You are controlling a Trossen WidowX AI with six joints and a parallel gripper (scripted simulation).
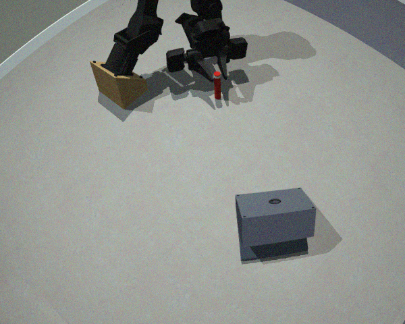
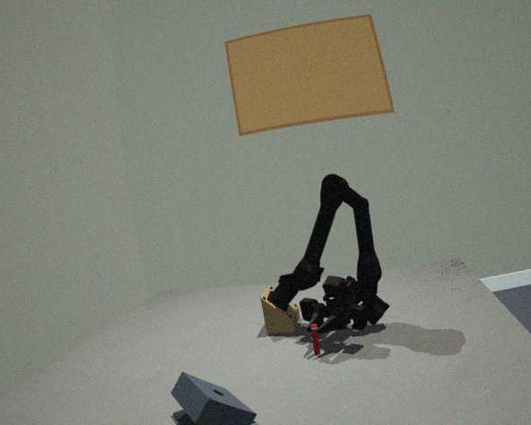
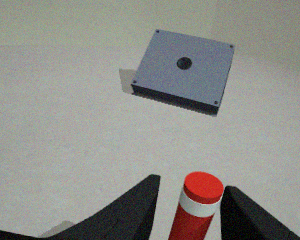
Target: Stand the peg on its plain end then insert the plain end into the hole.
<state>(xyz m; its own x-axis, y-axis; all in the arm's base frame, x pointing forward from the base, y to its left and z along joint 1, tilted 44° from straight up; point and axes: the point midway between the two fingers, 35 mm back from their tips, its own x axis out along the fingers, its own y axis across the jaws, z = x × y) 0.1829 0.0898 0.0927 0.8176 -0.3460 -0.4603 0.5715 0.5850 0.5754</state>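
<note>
The red peg lies 10 mm below my gripper tip and 10 mm behind it. From my gripper tip the other things lie so: grey sloped panel 250 mm ahead, 180 mm to the right, 30 mm below.
</note>
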